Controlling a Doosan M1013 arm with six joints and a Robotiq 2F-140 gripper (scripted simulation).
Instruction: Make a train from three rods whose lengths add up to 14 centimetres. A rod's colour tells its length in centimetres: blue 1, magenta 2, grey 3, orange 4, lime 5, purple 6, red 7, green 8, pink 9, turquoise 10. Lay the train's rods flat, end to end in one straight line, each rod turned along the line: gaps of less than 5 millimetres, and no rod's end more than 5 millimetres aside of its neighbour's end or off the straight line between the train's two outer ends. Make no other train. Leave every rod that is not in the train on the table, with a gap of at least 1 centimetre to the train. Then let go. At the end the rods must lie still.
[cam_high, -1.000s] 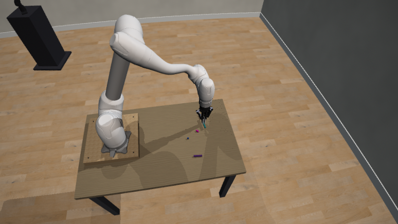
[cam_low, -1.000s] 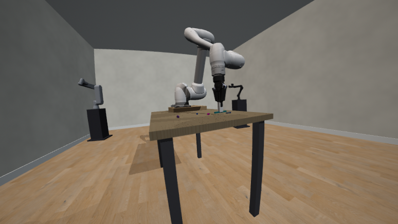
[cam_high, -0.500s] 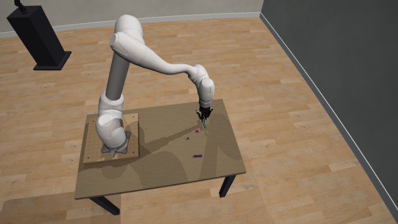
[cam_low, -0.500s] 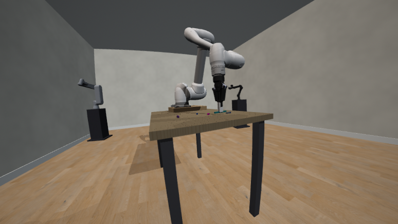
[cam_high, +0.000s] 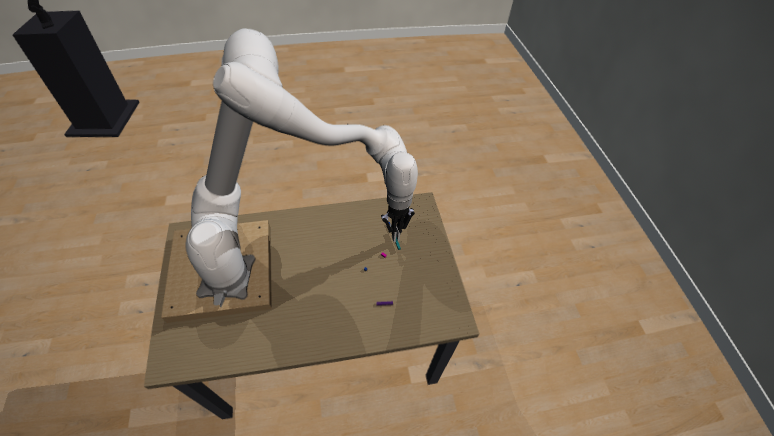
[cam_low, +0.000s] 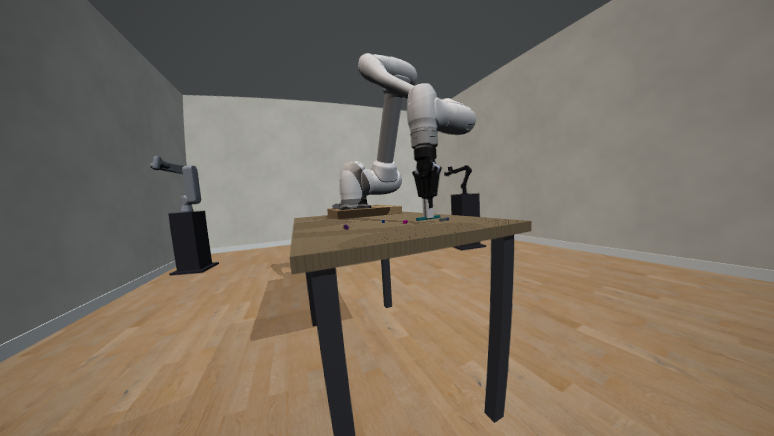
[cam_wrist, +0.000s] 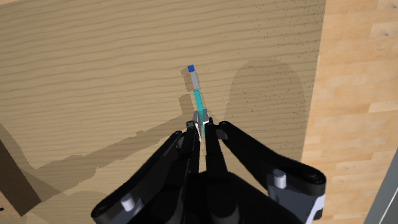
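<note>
Now: hand 3 cm above the turquoise rod. From my hand the other things lie so: purple rod 28 cm to the right, 5 cm below, 4 cm behind; grey rod 7 cm to the left, 5 cm below, 2 cm behind; magenta rod 7 cm to the right, 5 cm below, 5 cm behind.
</note>
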